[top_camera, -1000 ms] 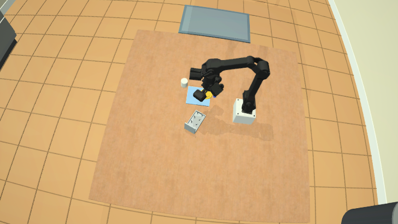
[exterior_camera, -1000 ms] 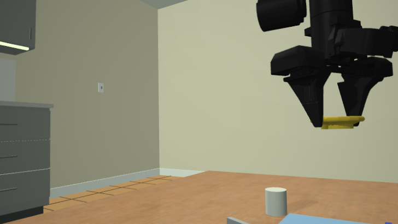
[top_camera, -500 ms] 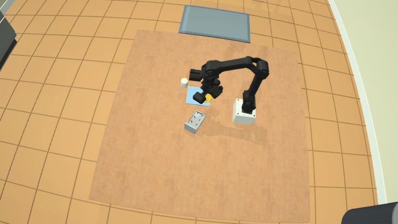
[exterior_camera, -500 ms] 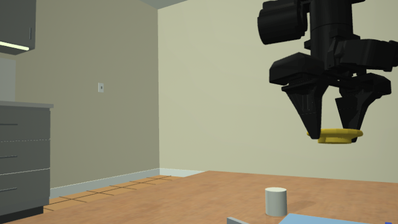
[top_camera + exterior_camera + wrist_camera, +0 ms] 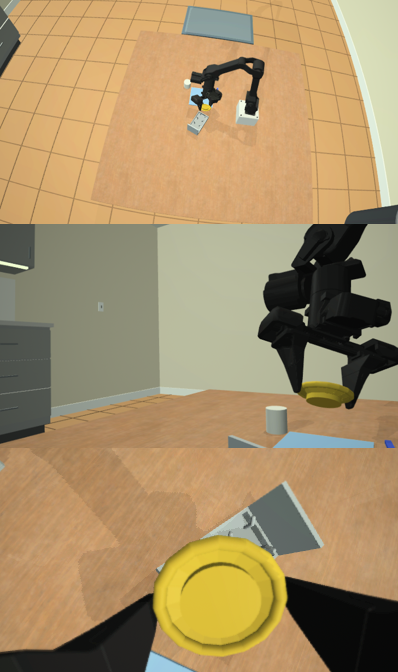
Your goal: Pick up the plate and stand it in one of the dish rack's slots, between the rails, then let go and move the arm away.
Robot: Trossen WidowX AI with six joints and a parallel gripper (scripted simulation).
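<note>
My gripper tip is now 9 cm above the grey dish rack, 5 cm to the right of it and 2 cm short of it. From my gripper tip the other things lie so: light blue mat 13 cm to the right, 11 cm below, 4 cm ahead; blue spoon 18 cm to the right, 11 cm below, 6 cm behind; yellow plate 1 cm above.
</note>
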